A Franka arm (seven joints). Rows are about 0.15 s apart.
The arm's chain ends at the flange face. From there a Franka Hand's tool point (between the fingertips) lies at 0.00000 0.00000 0.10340 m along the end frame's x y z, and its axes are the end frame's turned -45 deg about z.
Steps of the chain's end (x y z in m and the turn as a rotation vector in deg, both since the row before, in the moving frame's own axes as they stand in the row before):
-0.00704, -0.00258, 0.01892, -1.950, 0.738, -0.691
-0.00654, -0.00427, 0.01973, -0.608, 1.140, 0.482
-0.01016, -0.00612, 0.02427, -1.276, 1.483, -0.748
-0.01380, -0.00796, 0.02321, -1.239, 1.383, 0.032
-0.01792, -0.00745, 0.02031, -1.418, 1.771, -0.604
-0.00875, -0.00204, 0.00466, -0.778, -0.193, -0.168
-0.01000, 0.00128, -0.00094, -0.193, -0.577, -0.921
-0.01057, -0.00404, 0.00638, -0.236, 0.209, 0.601
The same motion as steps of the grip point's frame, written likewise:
-0.00468, -0.00336, 0.01885, -1.901, -0.857, -0.691
-0.00094, -0.00541, 0.01970, -1.236, 0.376, 0.482
-0.00257, -0.00799, 0.02421, -1.951, 0.146, -0.748
-0.00395, -0.01204, 0.02316, -1.854, 0.102, 0.032
-0.00693, -0.01387, 0.02023, -2.255, 0.250, -0.604
-0.00598, -0.00688, 0.00465, -0.414, -0.687, -0.168
-0.00896, -0.00665, -0.00095, 0.272, -0.544, -0.921
-0.00465, -0.00976, 0.00638, -0.315, -0.019, 0.601

